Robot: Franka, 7 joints.
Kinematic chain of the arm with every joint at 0, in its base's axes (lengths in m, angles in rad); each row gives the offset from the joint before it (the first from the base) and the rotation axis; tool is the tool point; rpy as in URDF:
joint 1: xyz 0 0 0.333 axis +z
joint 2: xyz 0 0 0 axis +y
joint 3: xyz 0 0 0.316 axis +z
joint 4: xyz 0.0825 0 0 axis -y
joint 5: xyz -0.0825 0 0.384 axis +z
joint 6: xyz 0 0 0 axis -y
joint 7: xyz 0.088 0 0 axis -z
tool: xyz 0 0 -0.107 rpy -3.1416 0 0
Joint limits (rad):
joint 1: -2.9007..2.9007
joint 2: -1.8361..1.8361
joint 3: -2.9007..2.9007
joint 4: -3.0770..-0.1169
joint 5: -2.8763..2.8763
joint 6: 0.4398..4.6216
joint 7: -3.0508..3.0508
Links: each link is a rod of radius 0.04 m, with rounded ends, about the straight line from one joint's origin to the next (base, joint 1, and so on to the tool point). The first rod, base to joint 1, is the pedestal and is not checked.
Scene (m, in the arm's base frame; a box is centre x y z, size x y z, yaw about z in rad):
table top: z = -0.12
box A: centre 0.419 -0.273 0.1 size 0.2 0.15 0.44 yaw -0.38
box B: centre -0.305 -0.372 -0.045 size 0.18 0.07 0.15 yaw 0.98
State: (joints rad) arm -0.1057 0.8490 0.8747 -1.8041 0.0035 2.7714 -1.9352
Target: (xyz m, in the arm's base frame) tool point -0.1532 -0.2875 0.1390
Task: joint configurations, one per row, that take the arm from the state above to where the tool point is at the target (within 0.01 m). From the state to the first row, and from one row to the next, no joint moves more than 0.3 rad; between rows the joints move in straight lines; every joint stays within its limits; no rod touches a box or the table.
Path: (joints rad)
1: 0.0406 0.8317 0.5888 -1.9100 -0.0388 2.6512 -1.7823
2: 0.1868 0.8143 0.3028 -2.0159 -0.0811 2.5311 -1.6295
3: 0.3331 0.7970 0.0169 -2.1218 -0.1233 2.4109 -1.4766
4: 0.4793 0.7797 -0.2690 -2.2277 -0.1656 2.2907 -1.3237
5: 0.6237 1.0609 -0.5606 -2.5108 -0.1544 2.4606 -1.4741
6: 0.7682 1.3420 -0.8521 -2.7939 -0.1432 2.6305 -1.6244
7: 0.9126 1.6232 -1.1437 -3.0770 -0.1320 2.8003 -1.7748
8: 0.6649 1.6942 -1.0347 -2.9849 -0.0569 2.7286 -1.8282
9: 0.4172 1.7651 -0.9257 -2.8927 0.0183 2.6569 -1.8817
10: 0.1695 1.8361 -0.8168 -2.8006 0.0934 2.5852 -1.9352

